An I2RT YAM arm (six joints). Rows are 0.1 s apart.
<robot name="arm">
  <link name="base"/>
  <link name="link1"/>
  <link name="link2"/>
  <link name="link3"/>
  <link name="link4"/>
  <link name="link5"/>
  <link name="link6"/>
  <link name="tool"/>
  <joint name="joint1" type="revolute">
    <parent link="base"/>
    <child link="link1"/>
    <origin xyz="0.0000 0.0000 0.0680" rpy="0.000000 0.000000 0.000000"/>
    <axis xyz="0 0 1"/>
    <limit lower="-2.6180" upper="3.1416"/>
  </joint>
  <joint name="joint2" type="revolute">
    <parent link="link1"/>
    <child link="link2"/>
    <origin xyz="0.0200 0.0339 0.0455" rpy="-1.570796 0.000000 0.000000"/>
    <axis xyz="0 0 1"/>
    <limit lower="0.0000" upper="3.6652"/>
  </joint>
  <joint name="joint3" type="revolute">
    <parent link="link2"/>
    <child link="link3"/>
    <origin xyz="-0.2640 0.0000 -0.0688" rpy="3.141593 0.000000 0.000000"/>
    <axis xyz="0 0 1"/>
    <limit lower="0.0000" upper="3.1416"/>
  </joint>
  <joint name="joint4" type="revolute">
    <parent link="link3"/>
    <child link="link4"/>
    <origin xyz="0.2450 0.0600 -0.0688" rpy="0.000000 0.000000 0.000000"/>
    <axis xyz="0 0 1"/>
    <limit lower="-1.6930" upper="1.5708"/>
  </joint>
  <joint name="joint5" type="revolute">
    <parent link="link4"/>
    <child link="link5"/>
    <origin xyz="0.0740 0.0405 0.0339" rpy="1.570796 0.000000 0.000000"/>
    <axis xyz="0 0 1"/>
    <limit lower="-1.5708" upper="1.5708"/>
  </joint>
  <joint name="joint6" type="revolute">
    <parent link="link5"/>
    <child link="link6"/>
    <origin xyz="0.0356 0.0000 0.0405" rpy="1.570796 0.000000 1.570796"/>
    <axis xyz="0 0 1"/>
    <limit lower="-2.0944" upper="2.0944"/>
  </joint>
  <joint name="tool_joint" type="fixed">
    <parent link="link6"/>
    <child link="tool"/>
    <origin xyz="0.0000 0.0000 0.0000" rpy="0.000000 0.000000 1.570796"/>
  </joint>
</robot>
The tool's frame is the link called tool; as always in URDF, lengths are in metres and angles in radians.
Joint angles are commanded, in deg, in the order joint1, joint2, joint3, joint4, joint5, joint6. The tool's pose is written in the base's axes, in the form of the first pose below.
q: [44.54, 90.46, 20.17, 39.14, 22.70, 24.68]
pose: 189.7 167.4 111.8 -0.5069 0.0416 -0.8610 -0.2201 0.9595 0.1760
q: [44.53, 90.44, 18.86, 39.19, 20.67, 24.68]
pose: 184.9 164.2 106.5 -0.5322 0.0244 -0.8462 -0.2437 0.9529 0.1808
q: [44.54, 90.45, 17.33, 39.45, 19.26, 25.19]
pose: 179.4 160.1 100.8 -0.5561 0.0165 -0.8309 -0.2539 0.9486 0.1887
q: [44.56, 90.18, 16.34, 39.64, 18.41, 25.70]
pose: 175.9 157.4 98.3 -0.5689 0.0173 -0.8222 -0.2585 0.9453 0.1987
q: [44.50, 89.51, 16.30, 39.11, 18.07, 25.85]
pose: 175.5 157.0 99.8 -0.5705 0.0205 -0.8210 -0.2604 0.9436 0.2046
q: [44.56, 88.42, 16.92, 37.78, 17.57, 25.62]
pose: 176.5 158.7 104.2 -0.5685 0.0187 -0.8224 -0.2708 0.9398 0.2086
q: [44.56, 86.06, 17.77, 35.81, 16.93, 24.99]
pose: 177.8 160.6 113.4 -0.5564 0.0193 -0.8307 -0.2881 0.9332 0.2146
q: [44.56, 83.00, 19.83, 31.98, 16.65, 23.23]
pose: 181.3 164.2 128.0 -0.5353 0.0032 -0.8446 -0.3117 0.9287 0.2011
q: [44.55, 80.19, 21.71, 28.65, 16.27, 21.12]
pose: 183.8 166.9 142.3 -0.5109 -0.0176 -0.8594 -0.3389 0.9229 0.1826
